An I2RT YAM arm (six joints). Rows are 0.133 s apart.
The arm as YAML. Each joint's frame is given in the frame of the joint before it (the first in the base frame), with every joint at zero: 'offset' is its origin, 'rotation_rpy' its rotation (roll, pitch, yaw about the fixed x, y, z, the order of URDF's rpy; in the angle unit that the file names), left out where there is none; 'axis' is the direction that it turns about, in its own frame. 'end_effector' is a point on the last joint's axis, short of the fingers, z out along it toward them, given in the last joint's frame.
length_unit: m
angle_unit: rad
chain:
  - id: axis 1
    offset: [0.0, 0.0, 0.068]
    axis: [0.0, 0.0, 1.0]
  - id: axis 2
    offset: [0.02, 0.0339, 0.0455]
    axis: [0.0, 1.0, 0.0]
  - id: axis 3
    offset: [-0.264, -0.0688, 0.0]
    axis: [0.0, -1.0, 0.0]
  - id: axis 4
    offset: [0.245, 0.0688, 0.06]
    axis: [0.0, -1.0, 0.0]
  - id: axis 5
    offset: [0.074, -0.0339, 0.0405]
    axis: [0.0, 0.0, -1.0]
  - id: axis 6
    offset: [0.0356, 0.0, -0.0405]
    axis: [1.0, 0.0, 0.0]
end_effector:
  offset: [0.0, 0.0, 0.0]
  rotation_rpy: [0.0, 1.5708, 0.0]
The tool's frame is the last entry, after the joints.
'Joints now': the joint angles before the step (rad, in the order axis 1, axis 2, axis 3, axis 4, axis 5, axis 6). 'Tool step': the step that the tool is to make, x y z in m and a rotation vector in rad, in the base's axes. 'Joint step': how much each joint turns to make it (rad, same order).
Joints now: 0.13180, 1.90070, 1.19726, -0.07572, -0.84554, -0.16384
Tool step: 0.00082, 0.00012, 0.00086, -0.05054, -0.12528, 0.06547
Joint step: 0.00001, 0.00001, 0.00002, 0.01220, -0.00037, -0.14076
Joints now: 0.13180, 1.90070, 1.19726, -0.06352, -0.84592, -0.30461
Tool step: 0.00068, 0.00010, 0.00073, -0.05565, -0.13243, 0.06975
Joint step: 0.00000, 0.00001, -0.00001, 0.01032, -0.00038, -0.15182
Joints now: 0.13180, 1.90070, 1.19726, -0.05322, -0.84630, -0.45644
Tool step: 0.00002, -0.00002, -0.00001, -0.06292, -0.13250, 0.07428
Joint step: -0.00001, 0.00000, 0.00002, -0.00002, 0.00076, -0.16442
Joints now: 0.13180, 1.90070, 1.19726, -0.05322, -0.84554, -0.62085
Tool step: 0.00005, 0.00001, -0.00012, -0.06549, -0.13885, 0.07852
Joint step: 0.00001, 0.00038, -0.00001, 0.00040, 0.00001, -0.17242
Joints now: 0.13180, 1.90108, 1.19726, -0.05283, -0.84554, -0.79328
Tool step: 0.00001, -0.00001, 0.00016, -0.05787, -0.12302, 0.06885
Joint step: -0.00001, -0.00036, 0.00001, 0.00038, 0.00038, -0.15184
